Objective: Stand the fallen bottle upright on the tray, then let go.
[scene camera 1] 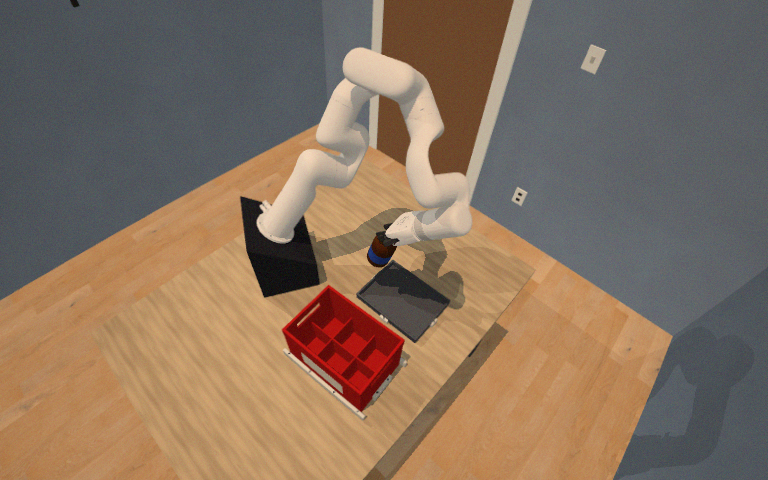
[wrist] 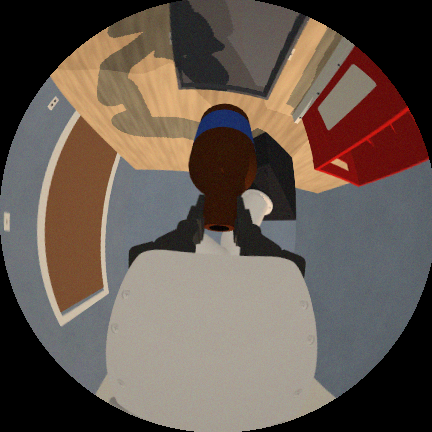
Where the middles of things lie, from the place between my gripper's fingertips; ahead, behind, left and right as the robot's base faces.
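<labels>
The brown bottle (wrist: 222, 164) now has my gripper 60 mm above it.
</labels>
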